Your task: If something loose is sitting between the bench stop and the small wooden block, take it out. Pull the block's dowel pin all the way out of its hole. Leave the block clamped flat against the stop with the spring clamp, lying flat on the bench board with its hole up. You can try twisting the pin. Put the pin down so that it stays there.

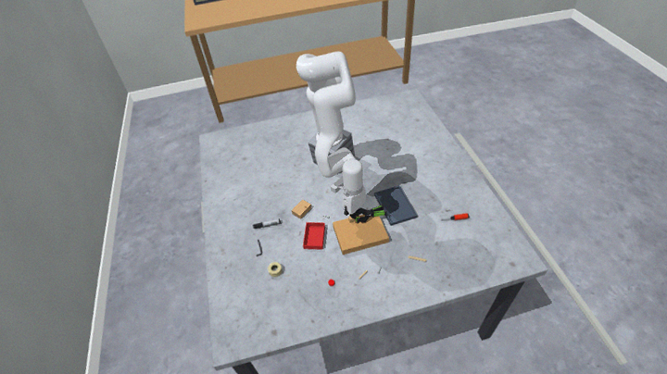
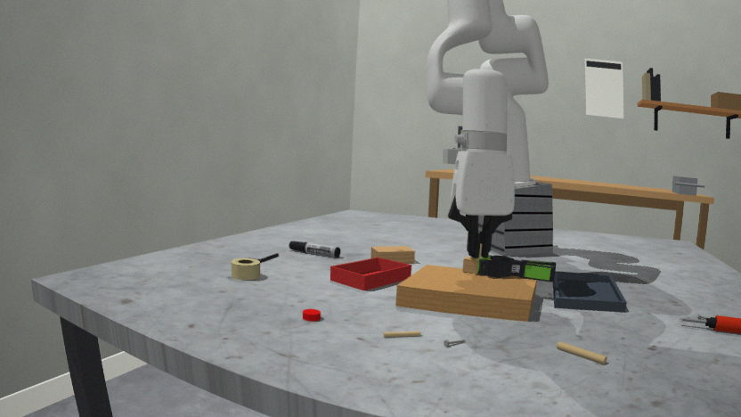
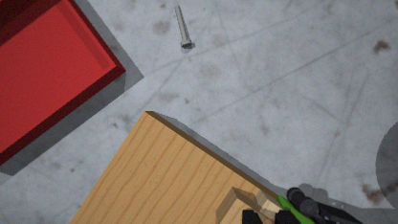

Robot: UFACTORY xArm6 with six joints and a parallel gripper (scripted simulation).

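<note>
Right now my hand is 20 mm above the dowel pin. Round my hand: red tray: 40 mm ahead, 180 mm to the right, 70 mm below; bench board: 50 mm ahead, 10 mm to the left, 60 mm below; wooden block: 40 mm below.
</note>
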